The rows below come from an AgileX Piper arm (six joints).
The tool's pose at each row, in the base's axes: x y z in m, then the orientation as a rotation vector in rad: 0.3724, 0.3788, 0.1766, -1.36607, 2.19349, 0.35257; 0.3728, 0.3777, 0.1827, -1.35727, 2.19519, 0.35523; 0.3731, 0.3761, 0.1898, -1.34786, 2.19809, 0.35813; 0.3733, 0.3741, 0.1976, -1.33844, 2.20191, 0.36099; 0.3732, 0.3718, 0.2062, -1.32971, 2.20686, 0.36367; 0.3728, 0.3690, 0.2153, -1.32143, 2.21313, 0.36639; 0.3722, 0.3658, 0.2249, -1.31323, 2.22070, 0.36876; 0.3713, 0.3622, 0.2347, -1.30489, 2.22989, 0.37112; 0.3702, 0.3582, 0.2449, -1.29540, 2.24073, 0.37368
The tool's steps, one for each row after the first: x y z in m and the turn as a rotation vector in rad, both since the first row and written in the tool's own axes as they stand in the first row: -0.0027, -0.0012, -0.0055, 0.00147, -0.00341, 0.00613; -0.0056, -0.0026, -0.0120, 0.00270, -0.00622, 0.01322; -0.0085, -0.0041, -0.0193, 0.00371, -0.00830, 0.02074; -0.0116, -0.0055, -0.0276, 0.00425, -0.00911, 0.02837; -0.0144, -0.0069, -0.0366, 0.00421, -0.00870, 0.03638; -0.0172, -0.0084, -0.0462, 0.00401, -0.00712, 0.04486; -0.0197, -0.0098, -0.0563, 0.00342, -0.00430, 0.05415; -0.0220, -0.0112, -0.0670, 0.00269, -0.00072, 0.06485
